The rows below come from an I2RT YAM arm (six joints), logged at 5 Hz.
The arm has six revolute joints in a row. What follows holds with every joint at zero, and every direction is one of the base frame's. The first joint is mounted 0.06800 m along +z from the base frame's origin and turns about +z. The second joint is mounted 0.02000 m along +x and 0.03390 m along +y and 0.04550 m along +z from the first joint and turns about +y. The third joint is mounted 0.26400 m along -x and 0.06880 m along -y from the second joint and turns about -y. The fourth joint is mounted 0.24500 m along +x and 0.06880 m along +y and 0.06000 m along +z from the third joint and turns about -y. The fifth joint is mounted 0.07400 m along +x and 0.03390 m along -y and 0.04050 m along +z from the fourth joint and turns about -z. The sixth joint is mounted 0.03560 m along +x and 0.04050 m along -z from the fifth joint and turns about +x. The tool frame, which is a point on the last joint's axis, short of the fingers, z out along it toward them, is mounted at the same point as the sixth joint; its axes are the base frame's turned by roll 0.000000, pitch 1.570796 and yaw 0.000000 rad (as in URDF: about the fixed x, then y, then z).
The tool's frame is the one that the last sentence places.
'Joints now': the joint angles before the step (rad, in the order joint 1, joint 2, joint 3, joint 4, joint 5, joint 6). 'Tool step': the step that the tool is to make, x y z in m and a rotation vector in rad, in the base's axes. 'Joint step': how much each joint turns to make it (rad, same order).
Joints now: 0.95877, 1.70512, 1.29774, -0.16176, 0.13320, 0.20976
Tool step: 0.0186, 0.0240, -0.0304, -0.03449, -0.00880, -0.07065
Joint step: 0.00291, 0.14192, 0.05831, 0.05729, 0.07628, 0.01818
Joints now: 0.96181, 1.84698, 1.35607, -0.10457, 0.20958, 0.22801
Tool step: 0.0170, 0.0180, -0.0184, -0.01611, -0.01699, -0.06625
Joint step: -0.00309, 0.11131, 0.07649, 0.02729, 0.06522, 0.01700
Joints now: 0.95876, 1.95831, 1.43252, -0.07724, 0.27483, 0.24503
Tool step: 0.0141, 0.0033, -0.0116, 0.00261, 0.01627, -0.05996
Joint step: -0.01903, 0.05655, 0.03942, -0.00074, 0.02503, 0.03710
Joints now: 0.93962, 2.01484, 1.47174, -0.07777, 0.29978, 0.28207
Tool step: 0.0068, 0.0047, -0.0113, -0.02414, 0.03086, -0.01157
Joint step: -0.00591, 0.04749, 0.03894, -0.03283, -0.00178, 0.01239
